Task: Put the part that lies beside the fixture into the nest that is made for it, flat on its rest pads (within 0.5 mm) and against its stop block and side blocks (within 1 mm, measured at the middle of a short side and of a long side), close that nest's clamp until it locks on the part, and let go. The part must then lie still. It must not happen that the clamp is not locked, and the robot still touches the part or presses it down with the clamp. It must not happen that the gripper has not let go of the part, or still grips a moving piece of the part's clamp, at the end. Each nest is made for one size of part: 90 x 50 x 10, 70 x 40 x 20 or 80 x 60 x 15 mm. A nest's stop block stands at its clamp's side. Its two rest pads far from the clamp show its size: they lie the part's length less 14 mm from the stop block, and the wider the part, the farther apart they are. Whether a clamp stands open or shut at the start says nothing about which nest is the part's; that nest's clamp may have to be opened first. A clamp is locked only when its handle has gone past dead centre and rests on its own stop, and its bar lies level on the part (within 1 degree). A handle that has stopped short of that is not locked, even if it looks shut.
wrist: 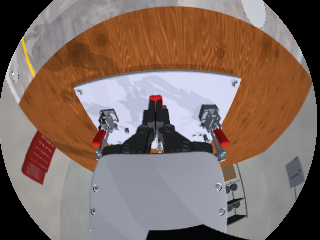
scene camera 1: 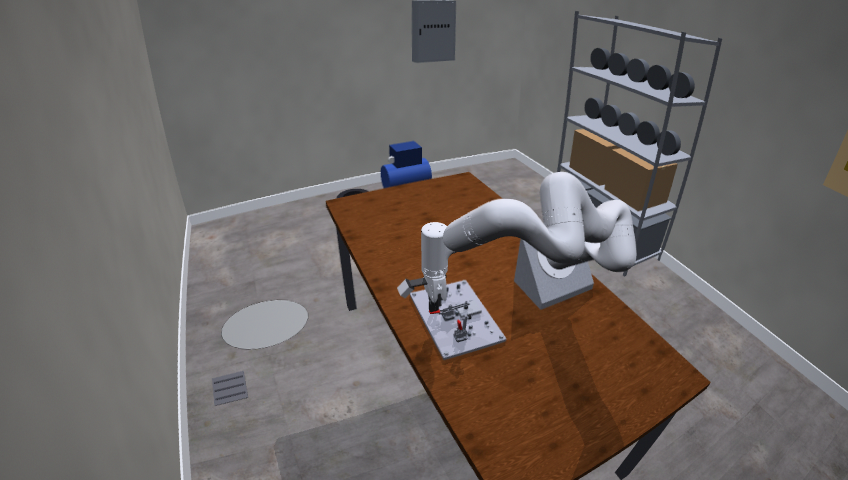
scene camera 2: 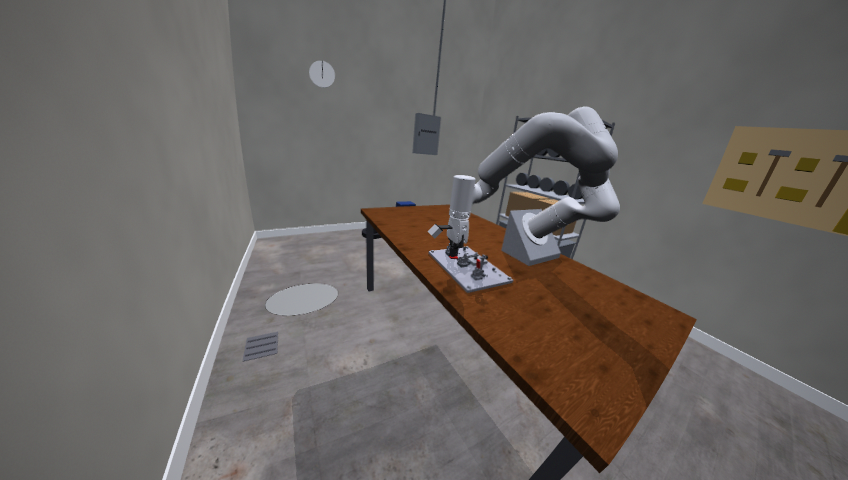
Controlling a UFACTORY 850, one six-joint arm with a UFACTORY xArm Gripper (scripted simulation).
Labels:
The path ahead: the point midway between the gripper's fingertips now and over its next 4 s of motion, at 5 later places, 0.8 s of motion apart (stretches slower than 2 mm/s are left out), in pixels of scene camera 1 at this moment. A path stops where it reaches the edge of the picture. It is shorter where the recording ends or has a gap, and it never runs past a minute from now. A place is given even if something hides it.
My gripper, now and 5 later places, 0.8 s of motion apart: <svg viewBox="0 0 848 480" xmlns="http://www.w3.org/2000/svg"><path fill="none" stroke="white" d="M433 310L433 311L433 311L433 312L433 309L434 298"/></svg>

